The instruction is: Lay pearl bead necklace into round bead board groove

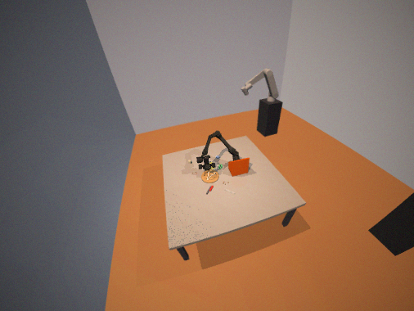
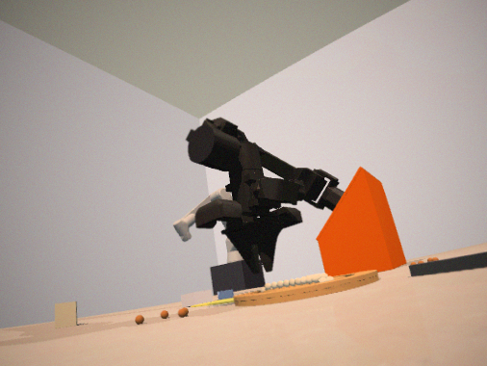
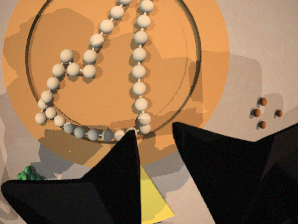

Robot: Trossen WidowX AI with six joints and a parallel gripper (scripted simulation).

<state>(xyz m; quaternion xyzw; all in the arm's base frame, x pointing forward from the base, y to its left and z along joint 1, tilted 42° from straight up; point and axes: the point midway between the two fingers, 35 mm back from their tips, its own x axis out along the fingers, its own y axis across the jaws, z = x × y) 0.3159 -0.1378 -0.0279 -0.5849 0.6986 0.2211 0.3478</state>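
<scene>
Right now the round wooden bead board is 1 cm behind my gripper tip, 6 cm to the left of it and 3 cm below it. From my gripper tip the other things lie so: tan cube 16 cm ahead, 27 cm to the right, 2 cm below; yellow flat piece 7 cm behind, 11 cm to the right, 4 cm below; red-handled tool 5 cm ahead, 24 cm to the left, 3 cm below.
</scene>
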